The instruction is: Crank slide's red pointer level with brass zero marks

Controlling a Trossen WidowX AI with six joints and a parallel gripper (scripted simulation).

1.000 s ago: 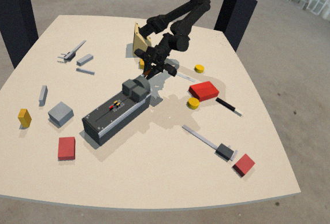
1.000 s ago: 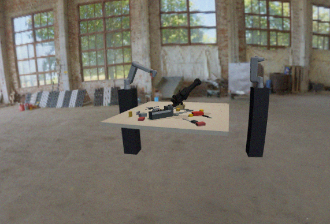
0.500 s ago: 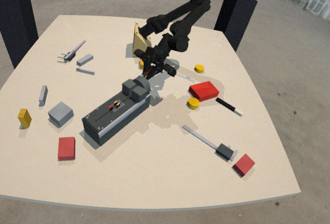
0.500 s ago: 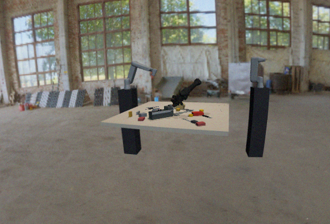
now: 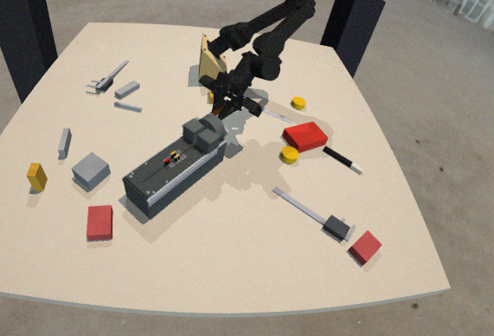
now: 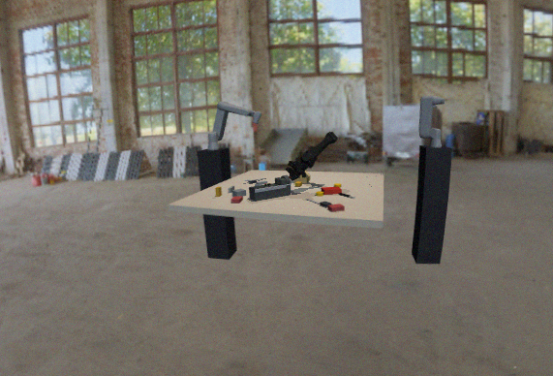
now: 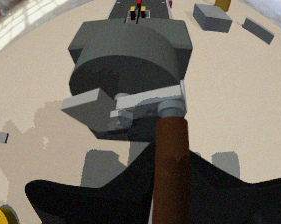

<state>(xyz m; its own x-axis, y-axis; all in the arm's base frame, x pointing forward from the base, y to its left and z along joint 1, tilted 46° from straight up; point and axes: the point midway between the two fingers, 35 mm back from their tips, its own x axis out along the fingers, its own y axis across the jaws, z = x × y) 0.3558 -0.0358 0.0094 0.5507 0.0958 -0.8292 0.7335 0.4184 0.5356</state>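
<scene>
The crank is 20 mm above my gripper tip, 10 mm to the left of it and 10 mm ahead of it. From my gripper tip the other things lie so: brown handle 30 mm above, 10 mm to the left, 10 mm behind; grey bar 210 mm to the left, 130 mm behind, 70 mm below; red pointer 150 mm ahead, 120 mm to the right, 10 mm above.
</scene>
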